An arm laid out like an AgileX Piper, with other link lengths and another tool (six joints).
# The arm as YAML. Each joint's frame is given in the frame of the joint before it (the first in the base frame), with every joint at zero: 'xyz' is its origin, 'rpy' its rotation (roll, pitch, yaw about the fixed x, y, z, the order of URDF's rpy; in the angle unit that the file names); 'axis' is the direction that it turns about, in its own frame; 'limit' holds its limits. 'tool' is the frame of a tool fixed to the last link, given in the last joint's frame.
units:
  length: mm
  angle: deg
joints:
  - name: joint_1
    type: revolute
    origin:
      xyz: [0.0, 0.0, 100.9]
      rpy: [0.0, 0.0, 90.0]
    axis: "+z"
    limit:
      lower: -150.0
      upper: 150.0
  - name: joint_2
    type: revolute
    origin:
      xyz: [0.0, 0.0, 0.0]
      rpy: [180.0, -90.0, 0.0]
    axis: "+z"
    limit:
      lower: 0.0
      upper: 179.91
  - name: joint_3
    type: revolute
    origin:
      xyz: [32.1, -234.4, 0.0]
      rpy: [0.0, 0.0, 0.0]
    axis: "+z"
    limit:
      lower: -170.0
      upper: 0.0
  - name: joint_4
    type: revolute
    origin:
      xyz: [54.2, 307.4, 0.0]
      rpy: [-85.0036, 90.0, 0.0]
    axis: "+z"
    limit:
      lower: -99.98
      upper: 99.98
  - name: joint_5
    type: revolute
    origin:
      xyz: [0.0, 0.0, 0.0]
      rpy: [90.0, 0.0, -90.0]
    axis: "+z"
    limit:
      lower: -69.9
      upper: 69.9
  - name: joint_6
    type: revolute
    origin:
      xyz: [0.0, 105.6, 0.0]
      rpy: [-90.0, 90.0, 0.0]
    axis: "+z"
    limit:
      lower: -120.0
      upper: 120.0
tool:
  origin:
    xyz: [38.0, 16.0, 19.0]
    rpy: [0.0, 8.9, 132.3]
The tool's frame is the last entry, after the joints.
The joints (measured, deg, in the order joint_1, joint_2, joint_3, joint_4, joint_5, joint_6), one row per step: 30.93, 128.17, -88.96, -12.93, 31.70, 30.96; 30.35, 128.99, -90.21, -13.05, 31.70, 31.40; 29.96, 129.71, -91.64, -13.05, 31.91, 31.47; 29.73, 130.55, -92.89, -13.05, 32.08, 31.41; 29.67, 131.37, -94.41, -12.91, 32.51, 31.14; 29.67, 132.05, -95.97, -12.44, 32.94, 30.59; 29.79, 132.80, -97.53, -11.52, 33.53, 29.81; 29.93, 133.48, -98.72, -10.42, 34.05, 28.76; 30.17, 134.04, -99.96, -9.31, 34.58, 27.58; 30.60, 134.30, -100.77, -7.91, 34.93, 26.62; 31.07, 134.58, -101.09, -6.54, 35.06, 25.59; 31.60, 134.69, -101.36, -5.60, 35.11, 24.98; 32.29, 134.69, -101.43, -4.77, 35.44, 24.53; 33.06, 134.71, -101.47, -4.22, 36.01, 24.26; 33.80, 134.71, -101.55, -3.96, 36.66, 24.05; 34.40, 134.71, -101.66, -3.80, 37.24, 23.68; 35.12, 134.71, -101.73, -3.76, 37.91, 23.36; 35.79, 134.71, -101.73, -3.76, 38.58, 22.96
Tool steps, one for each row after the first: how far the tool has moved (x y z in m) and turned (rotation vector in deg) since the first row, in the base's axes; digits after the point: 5 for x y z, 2 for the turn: 0.00566, -0.00213, -0.00026, 0.32, -0.37, -0.91; 0.01124, -0.00267, 0.00120, 0.58, -0.81, -1.40; 0.01545, -0.00257, 0.00075, 0.66, -1.04, -1.61; 0.01966, -0.00082, 0.00175, 0.74, -1.28, -1.58; 0.02379, 0.00188, 0.00401, 1.04, -1.57, -1.42; 0.02665, 0.00569, 0.00539, 1.44, -1.50, -1.19; 0.02815, 0.00918, 0.00534, 1.77, -1.17, -0.76; 0.02966, 0.01367, 0.00663, 2.14, -1.00, -0.10; 0.02907, 0.01967, 0.00805, 2.87, -0.71, 0.45; 0.02690, 0.02514, 0.00675, 3.42, -0.17, 1.15; 0.02485, 0.03078, 0.00686, 3.93, 0.06, 1.77; 0.02104, 0.03685, 0.00674, 4.23, 0.60, 2.42; 0.01645, 0.04278, 0.00628, 4.23, 1.28, 3.11; 0.01222, 0.04808, 0.00633, 4.01, 1.86, 3.85; 0.00901, 0.05228, 0.00668, 3.71, 2.28, 4.66; 0.00503, 0.05698, 0.00683, 3.27, 2.76, 5.59; 0.00108, 0.06102, 0.00666, 2.72, 3.27, 6.56
